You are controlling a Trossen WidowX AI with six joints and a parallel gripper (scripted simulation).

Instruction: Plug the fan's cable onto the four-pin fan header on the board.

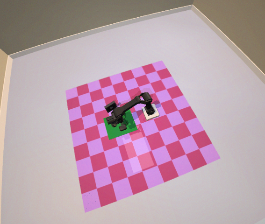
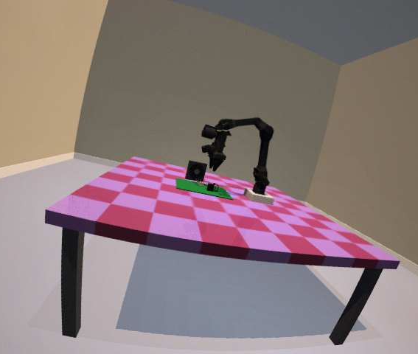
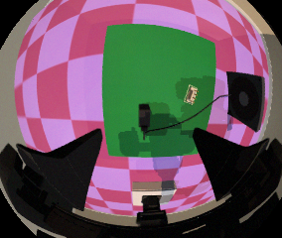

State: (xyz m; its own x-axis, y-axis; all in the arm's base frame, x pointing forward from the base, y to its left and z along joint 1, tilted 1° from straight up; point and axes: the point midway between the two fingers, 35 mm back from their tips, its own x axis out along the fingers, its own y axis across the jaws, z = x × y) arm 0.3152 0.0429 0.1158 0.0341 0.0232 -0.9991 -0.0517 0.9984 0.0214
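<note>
The dark plug is 10 cm below my gripper tip and 2 cm behind it. Round my gripper tip: green board 13 cm below, 4 cm to the right, 2 cm ahead; then black fan 22 cm to the right, 6 cm below, 5 cm ahead.
</note>
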